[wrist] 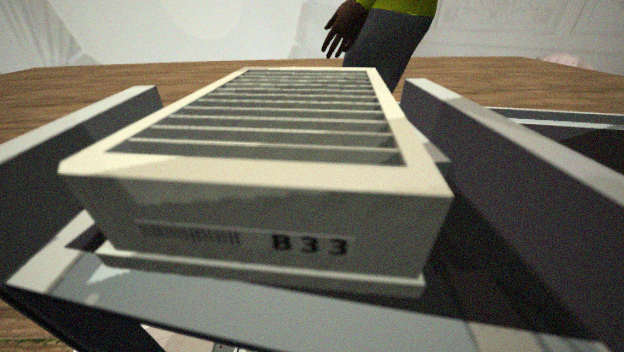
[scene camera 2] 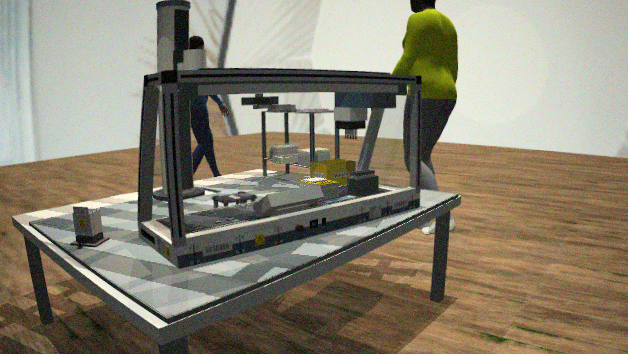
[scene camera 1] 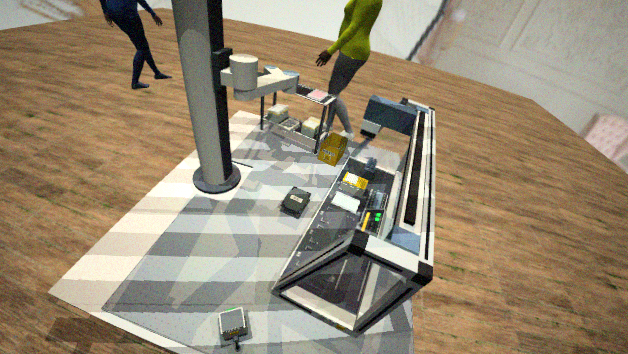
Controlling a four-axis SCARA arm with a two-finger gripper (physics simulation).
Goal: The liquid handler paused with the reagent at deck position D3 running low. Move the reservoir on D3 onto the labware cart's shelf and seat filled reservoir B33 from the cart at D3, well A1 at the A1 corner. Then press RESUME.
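Frame: origin at the arm's base, x ahead, y down, z left, level; centimetres.
Seen in the pictures: gripper, fingertip midpoint: (wrist: 284, 104); arm's base, origin of the base link: (scene camera 1: 217, 177).
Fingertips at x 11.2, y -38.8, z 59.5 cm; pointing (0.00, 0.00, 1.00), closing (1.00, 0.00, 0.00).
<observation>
Pixels of each thing's top centre, then the offset from my fingertips to it. "spot": a spot on its surface instead.
- Reservoir B33, middle of its top: (wrist: 289, 93) (scene camera 2: 281, 104) dx +0.3, dy -0.7, dz -0.7 cm
- labware cart, middle of its top: (scene camera 2: 297, 110) (scene camera 1: 299, 88) dx +14.5, dy +1.9, dz -3.9 cm
- white labware piece, middle of its top: (scene camera 1: 346, 201) dx +58.7, dy +31.0, dz -56.6 cm
- control panel, surface spot: (scene camera 1: 372, 220) spot: dx +70.9, dy +25.4, dz -69.4 cm
- pink-topped item, middle of its top: (scene camera 1: 318, 94) dx +27.2, dy +1.1, dz -7.0 cm
- labware, middle of its top: (scene camera 2: 283, 146) (scene camera 1: 278, 109) dx +1.4, dy +21.0, dz -0.7 cm
- dark block, middle of its top: (scene camera 2: 234, 195) (scene camera 1: 296, 197) dx +34.4, dy +31.9, dz -63.2 cm
- small device, middle of its top: (scene camera 2: 85, 203) (scene camera 1: 231, 317) dx +30.8, dy +24.7, dz -122.7 cm
Reservoir B33 (wrist: 260, 220), cream and grey with a row of open troughs, sits upright on the upper shelf of the labware cart (scene camera 1: 261, 112) (scene camera 2: 264, 142) (wrist: 260, 305). Its label faces the wrist camera. My gripper (wrist: 284, 104) is shut on it, one finger along each long side; the arm hides this in scene camera 1. The liquid handler (scene camera 1: 395, 250) (scene camera 2: 300, 77) stands on the table. A white labware piece (scene camera 1: 346, 202) is on its deck; I cannot read its position mark. The control panel (scene camera 1: 372, 220) shows green marks and a yellow bar; RESUME is not legible.
A pink-topped item (scene camera 1: 318, 94) is farther along the upper shelf; labware (scene camera 1: 277, 112) stands below. A yellow waste box (scene camera 1: 332, 149) (scene camera 2: 332, 171) stands between cart and handler. A dark block (scene camera 1: 296, 201) and small device (scene camera 1: 233, 322) (scene camera 2: 88, 222) are on the table. Two people stand behind.
</observation>
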